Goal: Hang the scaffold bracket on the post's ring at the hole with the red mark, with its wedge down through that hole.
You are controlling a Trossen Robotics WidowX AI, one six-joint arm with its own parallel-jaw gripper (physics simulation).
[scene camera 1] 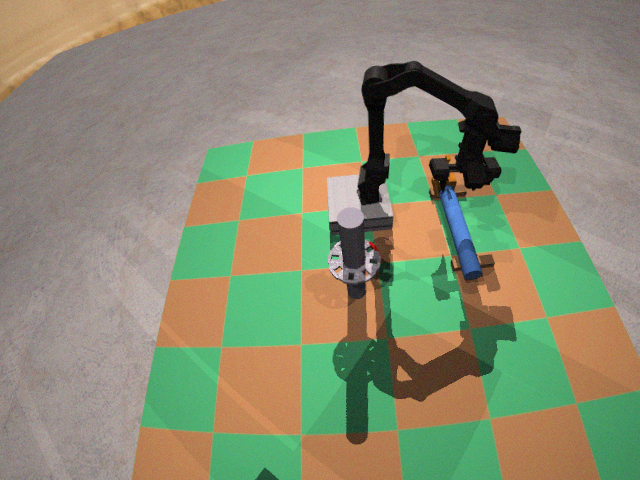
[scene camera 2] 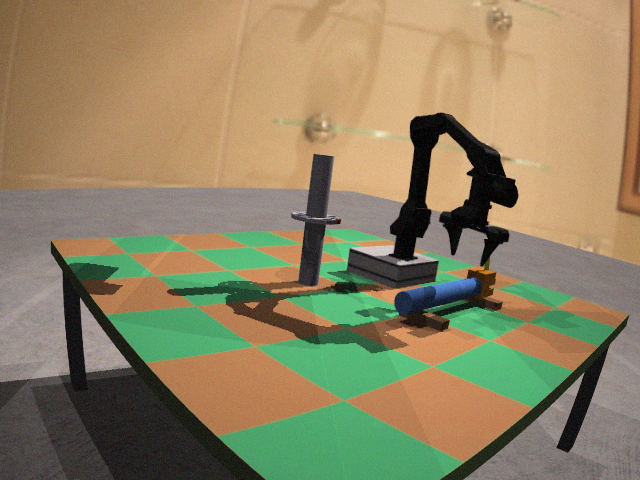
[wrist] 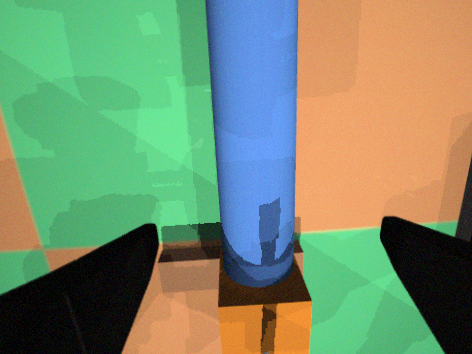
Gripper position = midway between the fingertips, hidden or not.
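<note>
I see a scaffold bracket [scene camera 2: 478, 282], and I find the scaffold bracket [scene camera 1: 471, 269] in scene camera 1 and the scaffold bracket [wrist: 253, 59] in the wrist view as well. There is a grey post [scene camera 2: 322, 166], and scene camera 1 also shows me the grey post [scene camera 1: 350, 220]. A dark bar [scene camera 2: 423, 317] is here too. As for my gripper [scene camera 2: 467, 260], scene camera 1 shows my gripper [scene camera 1: 457, 190] as well, and so does the wrist view, with my gripper [wrist: 268, 230].
</note>
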